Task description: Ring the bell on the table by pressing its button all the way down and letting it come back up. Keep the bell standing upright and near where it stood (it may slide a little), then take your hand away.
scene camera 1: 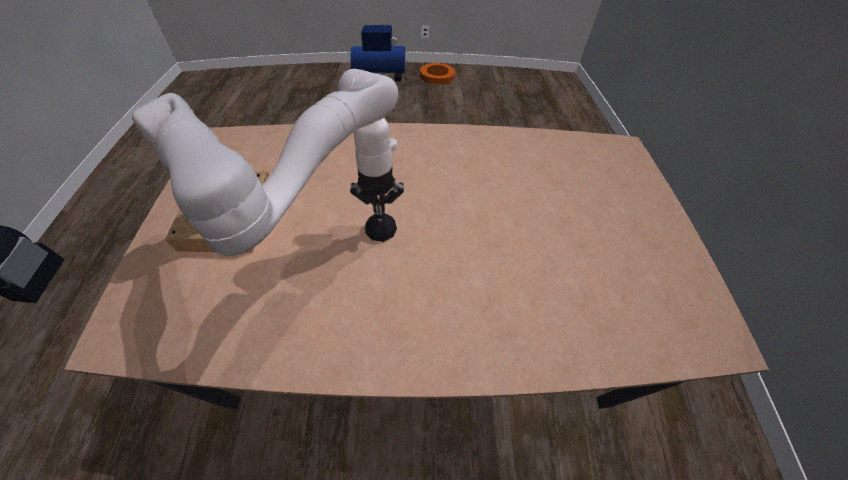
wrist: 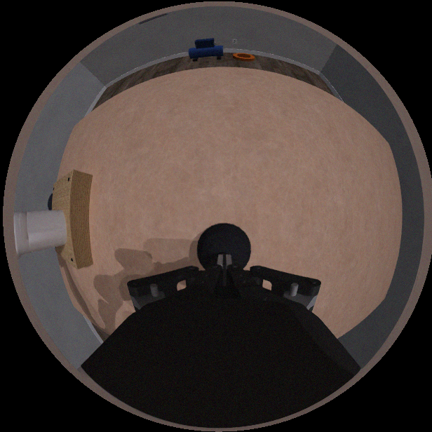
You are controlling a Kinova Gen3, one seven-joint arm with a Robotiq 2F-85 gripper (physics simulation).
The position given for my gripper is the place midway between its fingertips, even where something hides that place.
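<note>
My gripper (scene camera 1: 379,212), (wrist: 224,262). Bell (scene camera 1: 383,229), (wrist: 222,237).
</note>
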